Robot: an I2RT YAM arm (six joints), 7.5 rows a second.
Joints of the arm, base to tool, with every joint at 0 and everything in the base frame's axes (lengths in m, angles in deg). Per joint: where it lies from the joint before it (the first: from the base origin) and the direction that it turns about. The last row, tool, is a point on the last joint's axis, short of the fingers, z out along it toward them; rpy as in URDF.
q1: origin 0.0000 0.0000 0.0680 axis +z
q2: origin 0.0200 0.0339 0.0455 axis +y
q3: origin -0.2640 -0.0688 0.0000 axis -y
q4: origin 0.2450 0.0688 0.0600 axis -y
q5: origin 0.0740 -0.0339 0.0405 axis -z
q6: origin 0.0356 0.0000 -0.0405 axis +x
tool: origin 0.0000 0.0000 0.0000 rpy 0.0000 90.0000 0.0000
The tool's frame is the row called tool.
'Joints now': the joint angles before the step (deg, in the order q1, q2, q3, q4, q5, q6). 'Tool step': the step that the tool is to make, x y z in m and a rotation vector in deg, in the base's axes. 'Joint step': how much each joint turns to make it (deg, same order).
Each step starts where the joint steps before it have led.
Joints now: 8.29, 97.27, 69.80, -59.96, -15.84, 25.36
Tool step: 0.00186, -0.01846, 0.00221, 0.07, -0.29, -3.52
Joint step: -3.51, -0.41, 0.04, -0.16, -0.04, 0.01
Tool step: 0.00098, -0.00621, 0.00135, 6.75, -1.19, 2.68
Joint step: -1.95, 0.00, -0.02, 0.15, -6.89, -4.53
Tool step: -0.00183, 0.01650, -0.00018, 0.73, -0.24, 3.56
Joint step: 3.06, 0.02, -0.06, 0.18, -0.73, -0.50
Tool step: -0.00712, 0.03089, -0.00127, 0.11, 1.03, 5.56
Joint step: 5.97, 0.22, -0.05, -0.55, -0.25, 0.46
